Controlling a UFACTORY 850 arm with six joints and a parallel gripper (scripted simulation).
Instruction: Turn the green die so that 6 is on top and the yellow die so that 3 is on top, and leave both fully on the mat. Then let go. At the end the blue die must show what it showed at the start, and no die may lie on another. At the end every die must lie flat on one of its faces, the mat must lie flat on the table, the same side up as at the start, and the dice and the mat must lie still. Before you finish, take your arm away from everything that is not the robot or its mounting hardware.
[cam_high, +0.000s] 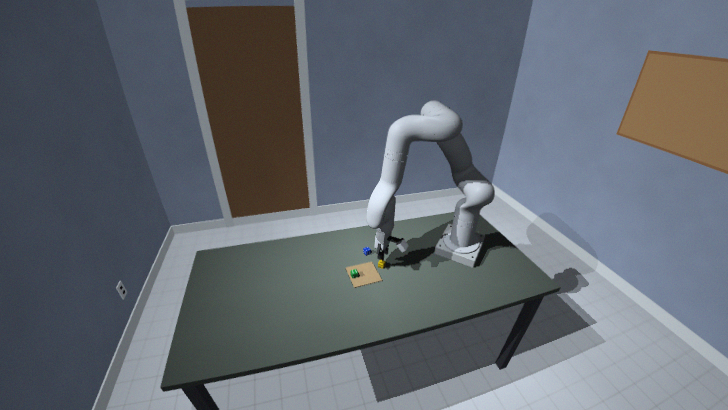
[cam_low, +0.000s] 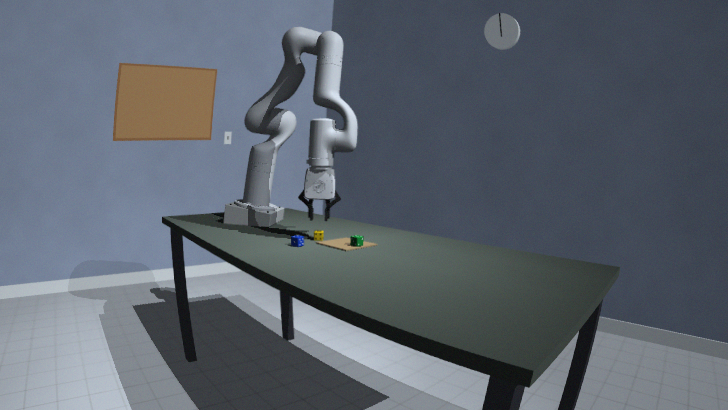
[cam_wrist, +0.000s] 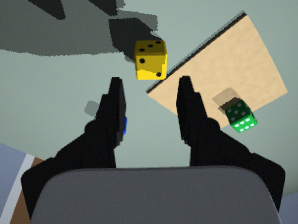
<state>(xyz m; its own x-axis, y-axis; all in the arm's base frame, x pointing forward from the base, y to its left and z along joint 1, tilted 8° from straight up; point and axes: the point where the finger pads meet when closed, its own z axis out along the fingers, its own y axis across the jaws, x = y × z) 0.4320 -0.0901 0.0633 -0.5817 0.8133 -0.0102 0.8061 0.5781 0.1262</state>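
My hand is 70 mm above the yellow die. The rest, counted from my hand: green die 160 mm ahead, 70 mm below; then tan mat 110 mm ahead, 10 mm to the left, 80 mm below; then blue die 20 mm ahead, 120 mm to the right, 70 mm below.
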